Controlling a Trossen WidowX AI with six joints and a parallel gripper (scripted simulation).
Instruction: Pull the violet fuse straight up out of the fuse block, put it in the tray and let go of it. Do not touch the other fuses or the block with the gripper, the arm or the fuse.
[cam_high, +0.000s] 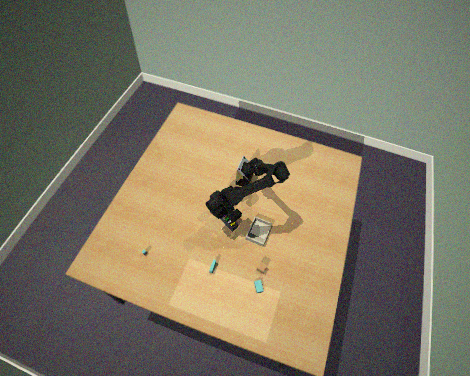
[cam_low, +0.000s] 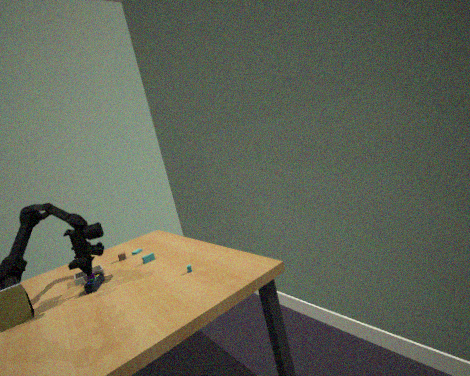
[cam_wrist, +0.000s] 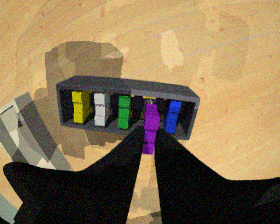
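My gripper tip is now 1 cm past the blue fuse, 2 cm to the left of it and 4 cm above it. Also, from my gripper tip: grey tray 2 cm ahead, 20 cm to the left, 6 cm below; green fuse 1 cm ahead, 2 cm to the left, 4 cm below; violet fuse 1 cm below.
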